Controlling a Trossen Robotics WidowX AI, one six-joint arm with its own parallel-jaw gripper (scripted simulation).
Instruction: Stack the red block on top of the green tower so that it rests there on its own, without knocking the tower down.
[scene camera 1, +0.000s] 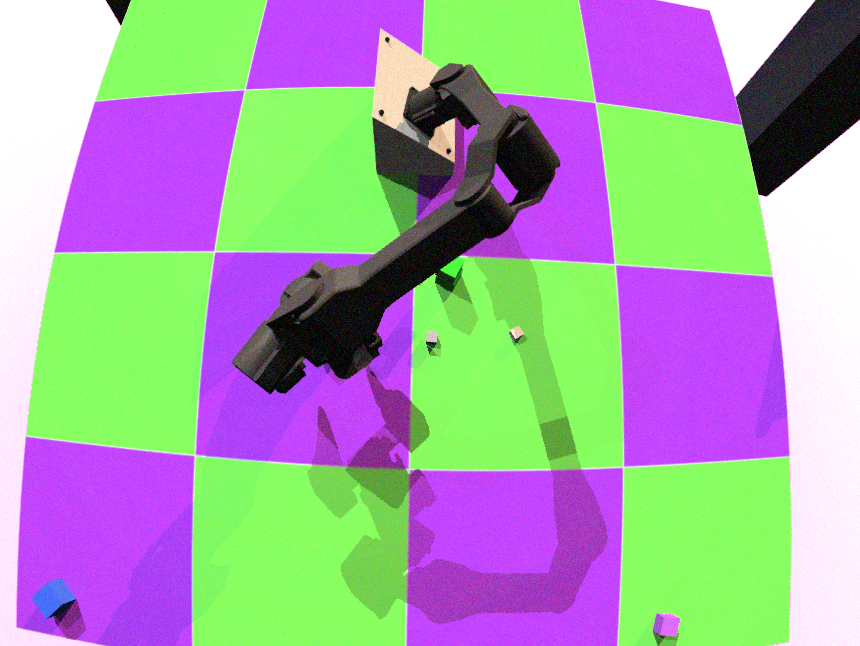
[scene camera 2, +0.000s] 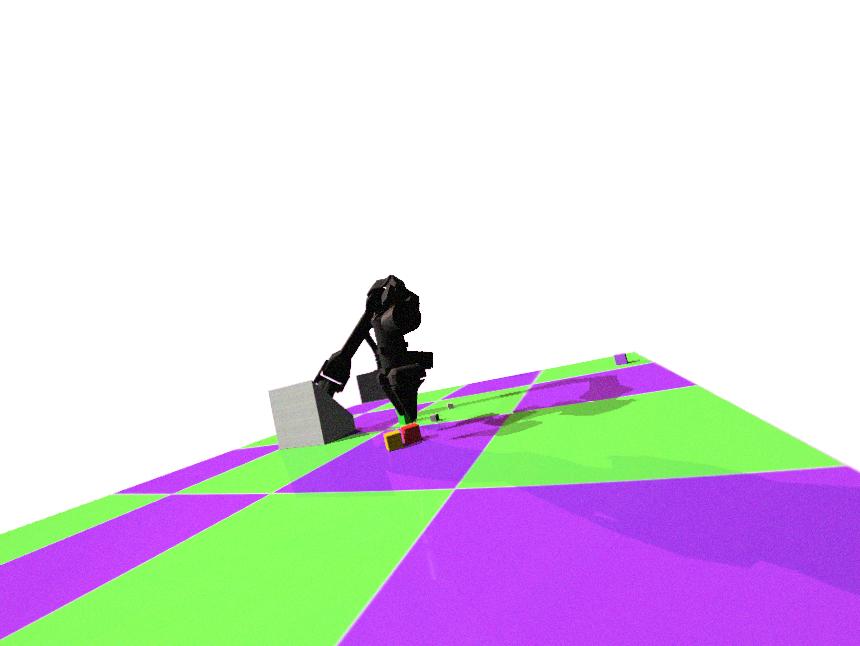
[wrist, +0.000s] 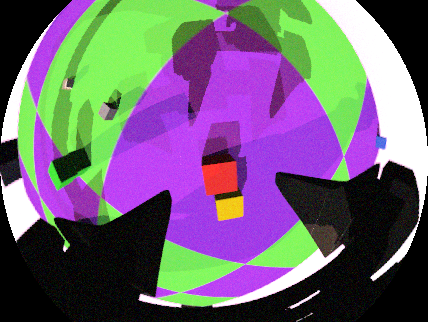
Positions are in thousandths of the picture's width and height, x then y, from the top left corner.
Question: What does the gripper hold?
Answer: Nothing.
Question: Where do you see the gripper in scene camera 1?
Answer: At 381, 530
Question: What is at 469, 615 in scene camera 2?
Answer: The gripper.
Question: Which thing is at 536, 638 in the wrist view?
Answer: A yellow block.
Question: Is the gripper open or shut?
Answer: Open.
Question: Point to a red block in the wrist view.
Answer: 515, 545
